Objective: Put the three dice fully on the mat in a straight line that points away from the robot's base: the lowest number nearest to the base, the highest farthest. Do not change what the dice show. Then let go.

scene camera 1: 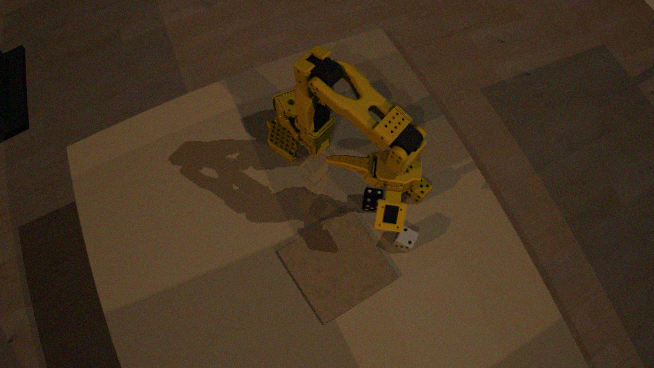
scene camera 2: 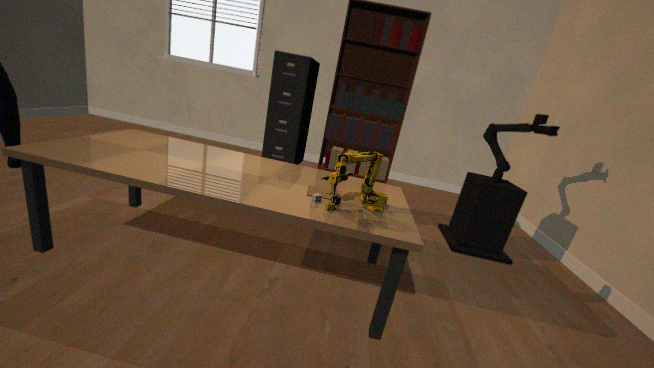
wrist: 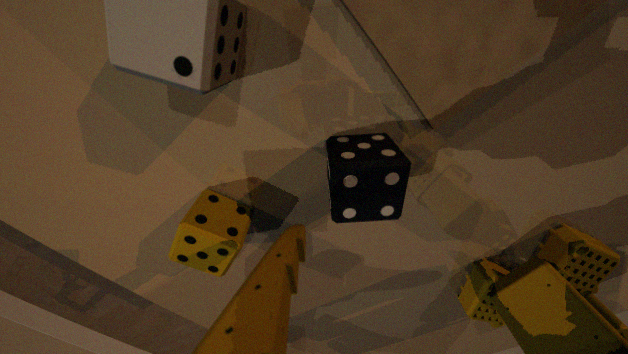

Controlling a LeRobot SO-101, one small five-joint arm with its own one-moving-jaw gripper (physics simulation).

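Note:
The square brown mat lies on the table. The white die shows two on top and lies off the mat, beyond its right edge in scene camera 1. The black die shows four on top and lies off the mat near its corner towards the base. The yellow die shows five on top, off the mat and farther right. My gripper is wide open and empty above the table, its fixed jaw between black and yellow dice in the wrist view.
The robot's base stands on the table behind the dice. The table's edge runs beyond the yellow die. A filing cabinet, a bookshelf and a black arm on a pedestal stand away from the table.

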